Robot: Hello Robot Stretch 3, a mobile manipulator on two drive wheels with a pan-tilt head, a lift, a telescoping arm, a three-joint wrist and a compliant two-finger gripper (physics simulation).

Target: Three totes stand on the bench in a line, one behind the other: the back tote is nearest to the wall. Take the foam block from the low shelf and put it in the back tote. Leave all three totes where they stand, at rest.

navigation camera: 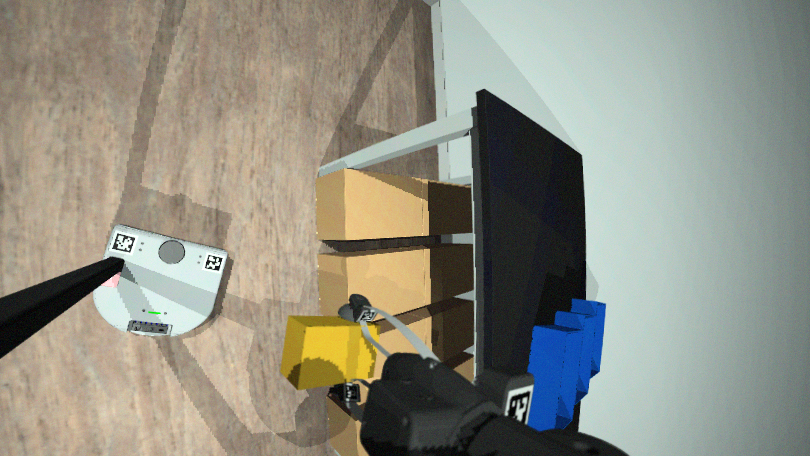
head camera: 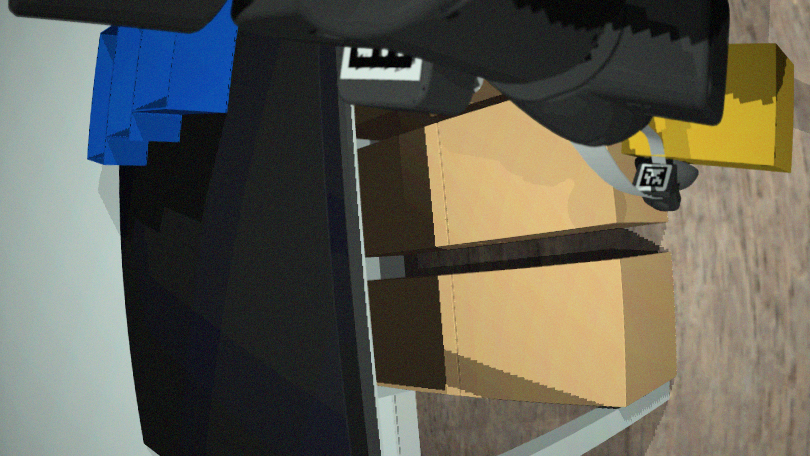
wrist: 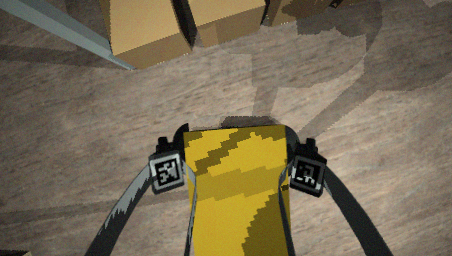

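Where they show: gripper, fingertip midpoint: (wrist: 236,142); robot's base at its link origin: (navigation camera: 171,250).
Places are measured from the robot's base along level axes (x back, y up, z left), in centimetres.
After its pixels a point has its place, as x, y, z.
The yellow foam block (head camera: 742,133) {1.0, 99.8, -12.6} (navigation camera: 323,348) {1.7, 99.8, -13.0} (wrist: 240,200) {2.4, 99.7, -15.6} is between the fingertips of my gripper (navigation camera: 350,350) {2.2, 94.4, -18.6} (wrist: 236,142) {2.2, 94.4, -18.6}, which is shut on it. Both are outside the front edge of the black bench (head camera: 272,283) {-21.9, 91.4, -67.9} (navigation camera: 527,198) {-36.6, 91.4, -71.5}, with floor behind the block in the wrist view. The arm hides one finger in the head view. Three blue totes stand on the bench in a line: the back tote (head camera: 121,154) {-11.1, 97.5, -126.2} (navigation camera: 595,339) {2.4, 98.4, -146.4} by the wall, the middle tote (head camera: 161,127) {-4.6, 95.3, -106.3} (navigation camera: 569,320) {-4.5, 96.5, -106.3}, and the front tote (head camera: 198,73) {4.1, 96.9, -86.5} (navigation camera: 549,379) {12.8, 98.2, -86.9}. Their insides are hidden. The low shelf cannot be made out.
Several tan cartons stand in a row under the bench, including one at the end (head camera: 538,334) {-38.9, 27.1, -71.0} (navigation camera: 385,206) {-38.9, 27.1, -70.9} (wrist: 150,25) {-31.4, 27.0, -58.5}. A pale bench leg bar (head camera: 600,424) {-49.1, 33.8, -48.0} (navigation camera: 402,141) {-50.3, 59.5, -47.6} runs beside it. My wheeled base (navigation camera: 164,283) {9.6, 16.0, -0.5} is on the wooden floor. The wall (head camera: 51,283) {-43.3, 110.4, -144.6} (navigation camera: 708,198) {-58.9, 138.9, -139.6} rises behind the bench.
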